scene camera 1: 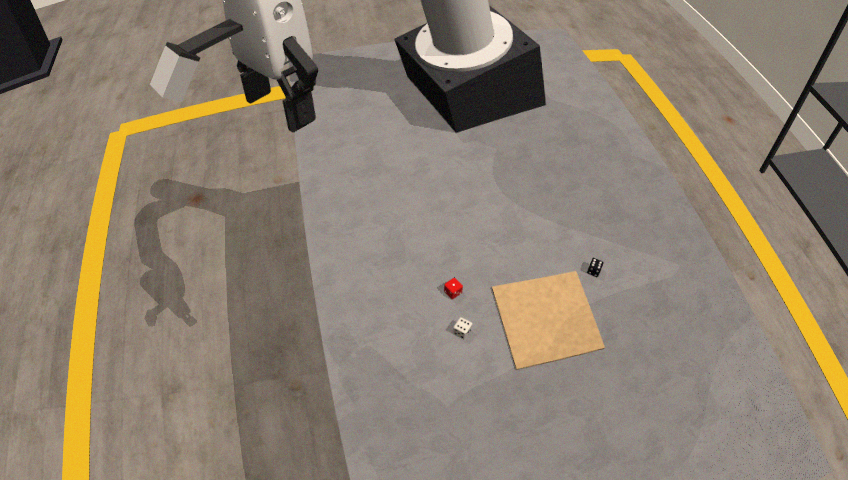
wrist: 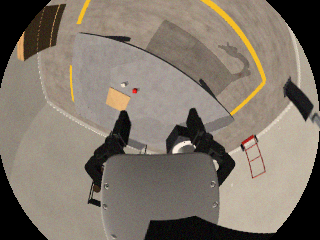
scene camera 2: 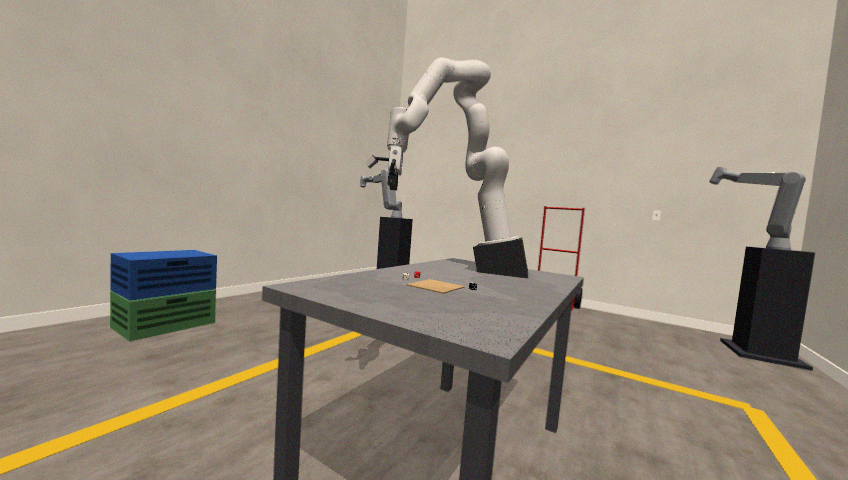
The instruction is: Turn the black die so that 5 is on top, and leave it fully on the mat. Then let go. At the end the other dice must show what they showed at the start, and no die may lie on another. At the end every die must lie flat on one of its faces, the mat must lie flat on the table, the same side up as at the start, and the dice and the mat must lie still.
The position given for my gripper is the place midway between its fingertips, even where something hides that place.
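My gripper (scene camera 1: 279,110) is visible; the wrist view also shows the gripper (wrist: 158,116). A mat (scene camera 1: 547,319) is visible too.
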